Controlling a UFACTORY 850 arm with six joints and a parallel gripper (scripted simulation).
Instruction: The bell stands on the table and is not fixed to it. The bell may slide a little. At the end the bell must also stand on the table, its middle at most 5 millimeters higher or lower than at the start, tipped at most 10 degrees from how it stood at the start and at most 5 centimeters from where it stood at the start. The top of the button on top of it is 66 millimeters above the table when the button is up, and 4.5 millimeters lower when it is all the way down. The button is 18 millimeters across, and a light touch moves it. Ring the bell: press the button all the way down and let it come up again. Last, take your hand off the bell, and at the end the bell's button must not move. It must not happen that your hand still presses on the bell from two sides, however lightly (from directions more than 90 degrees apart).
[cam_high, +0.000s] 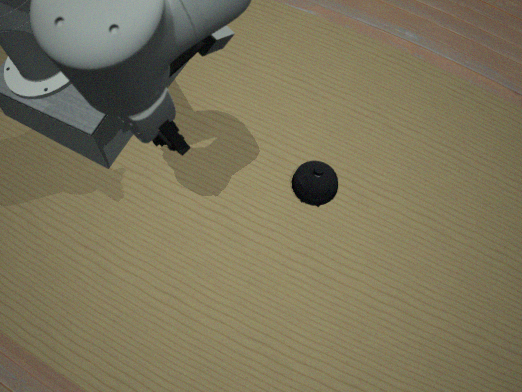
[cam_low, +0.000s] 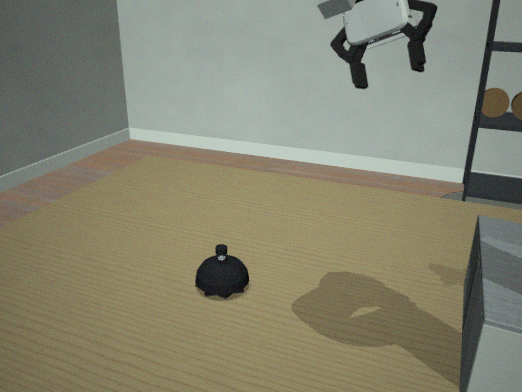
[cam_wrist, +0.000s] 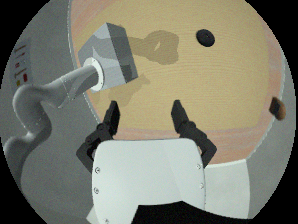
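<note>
Now: the button 19 cm ahead of my hand, 18 cm to the left of it and 26 cm below it. Also, from my hand: black dome-shaped bell: 19 cm ahead, 18 cm to the left, 28 cm below.
</note>
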